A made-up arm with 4 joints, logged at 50 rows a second.
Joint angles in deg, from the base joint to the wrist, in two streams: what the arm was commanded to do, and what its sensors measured. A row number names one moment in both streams.
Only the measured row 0 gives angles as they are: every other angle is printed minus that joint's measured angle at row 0.
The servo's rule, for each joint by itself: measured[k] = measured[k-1] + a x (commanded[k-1-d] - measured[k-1]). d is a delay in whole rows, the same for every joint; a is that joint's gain. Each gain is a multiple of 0.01, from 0.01 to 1. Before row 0 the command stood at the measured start. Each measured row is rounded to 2 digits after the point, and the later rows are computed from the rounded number. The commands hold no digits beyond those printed.
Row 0, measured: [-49.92 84.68 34.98 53.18]
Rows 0 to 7, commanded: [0.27 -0.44 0.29 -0.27]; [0.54 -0.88 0.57 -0.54]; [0.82 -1.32 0.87 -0.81]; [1.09 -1.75 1.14 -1.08]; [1.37 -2.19 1.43 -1.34]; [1.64 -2.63 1.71 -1.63]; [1.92 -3.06 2.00 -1.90]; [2.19 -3.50 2.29 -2.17]
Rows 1 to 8, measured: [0.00 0.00 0.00 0.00]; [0.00 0.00 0.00 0.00]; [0.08 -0.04 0.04 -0.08]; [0.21 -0.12 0.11 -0.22]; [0.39 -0.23 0.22 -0.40]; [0.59 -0.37 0.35 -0.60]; [0.82 -0.53 0.50 -0.82]; [1.06 -0.72 0.67 -1.06]
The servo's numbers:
d 2
a 0.29 0.09 0.14 0.30

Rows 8 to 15, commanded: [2.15 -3.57 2.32 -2.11]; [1.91 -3.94 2.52 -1.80]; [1.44 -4.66 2.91 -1.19]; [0.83 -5.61 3.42 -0.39]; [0.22 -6.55 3.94 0.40]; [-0.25 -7.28 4.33 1.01]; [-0.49 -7.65 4.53 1.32]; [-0.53 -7.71 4.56 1.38]
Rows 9 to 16, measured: [1.31 -0.93 0.86 -1.31]; [1.57 -1.16 1.06 -1.57]; [1.74 -1.38 1.24 -1.73]; [1.79 -1.61 1.42 -1.75]; [1.69 -1.88 1.63 -1.58]; [1.44 -2.22 1.88 -1.22]; [1.09 -2.61 2.17 -0.73]; [0.70 -3.03 2.47 -0.21]
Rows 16 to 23, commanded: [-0.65 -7.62 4.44 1.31]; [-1.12 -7.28 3.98 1.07]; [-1.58 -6.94 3.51 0.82]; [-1.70 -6.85 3.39 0.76]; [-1.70 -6.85 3.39 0.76]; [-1.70 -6.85 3.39 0.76]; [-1.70 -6.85 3.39 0.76]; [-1.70 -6.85 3.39 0.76]
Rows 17 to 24, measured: [0.35 -3.45 2.76 0.25]; [0.09 -3.83 3.01 0.59]; [-0.12 -4.17 3.21 0.81]; [-0.41 -4.45 3.32 0.89]; [-0.75 -4.67 3.35 0.87]; [-1.03 -4.87 3.36 0.84]; [-1.22 -5.05 3.36 0.82]; [-1.36 -5.21 3.36 0.80]
